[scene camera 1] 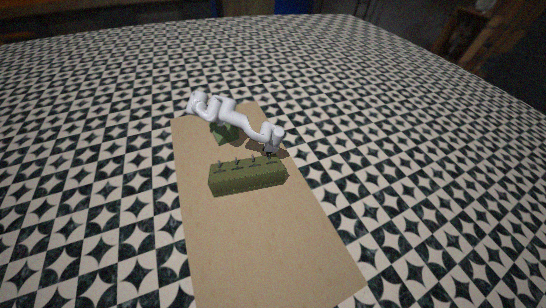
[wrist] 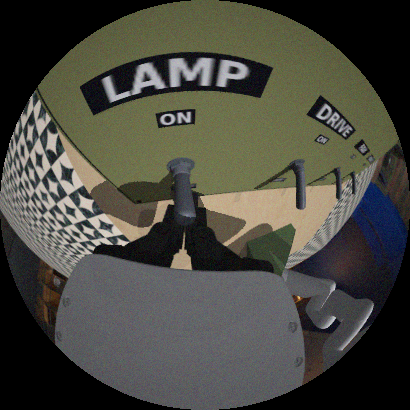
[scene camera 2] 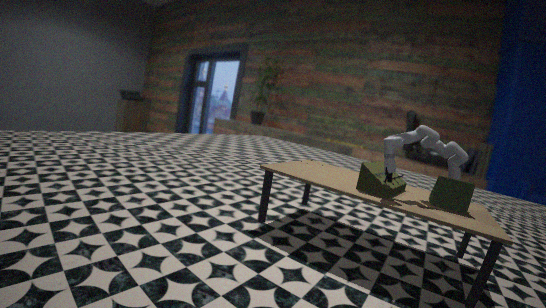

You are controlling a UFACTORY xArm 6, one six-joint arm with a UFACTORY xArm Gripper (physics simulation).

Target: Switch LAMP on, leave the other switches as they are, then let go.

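Frame: origin at the arm's base, x up, y back, z right, level; millimetres.
Seen in the pictures: gripper, fingertip midpoint: (scene camera 1: 267,154) (wrist: 187,205) (scene camera 2: 389,182); arm's base, link origin: (scene camera 2: 453,188).
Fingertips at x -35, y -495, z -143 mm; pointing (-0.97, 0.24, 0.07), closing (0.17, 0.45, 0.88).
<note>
Pixels of each thing's middle, then the offset from my fingertips to it. "pt": a spot on its surface instead. Level surfaces: height alone.
- green switch box, body centre: (wrist: 318,112) (scene camera 1: 247,173) (scene camera 2: 382,180) dx -37, dy -44, dz +204 mm
- LAMP lever, body centre: (wrist: 182,191) dx +18, dy -29, dz +8 mm
- label, surface spot: (wrist: 175,118) pt dx +15, dy -72, dz +23 mm
- DRIVE lever, body centre: (wrist: 300,187) dx +10, dy +23, dz +117 mm
- wooden table, surface height: dx -105 mm
A green switch box (scene camera 1: 247,184) (scene camera 2: 371,183) (wrist: 240,140) stands on the table with several grey levers. The LAMP lever (wrist: 183,197) points down, away from its ON label (wrist: 175,118), toward the box's lower edge. The DRIVE lever (wrist: 300,187) and the two levers beyond it also point down. My gripper (scene camera 1: 269,155) (scene camera 2: 389,177) (wrist: 187,205) is shut with nothing between its fingers. Its black fingertips are right behind and below the LAMP lever's tip, which partly covers them in the wrist view; whether they touch it I cannot tell.
A dark green angular block (scene camera 1: 225,135) (scene camera 2: 451,196) (wrist: 272,247) stands on the wooden table (scene camera 1: 270,240) (scene camera 2: 310,172) near the arm's base. The LAMP end of the box lies near the table's side edge. Shadows of the arm fall on the table beside the box.
</note>
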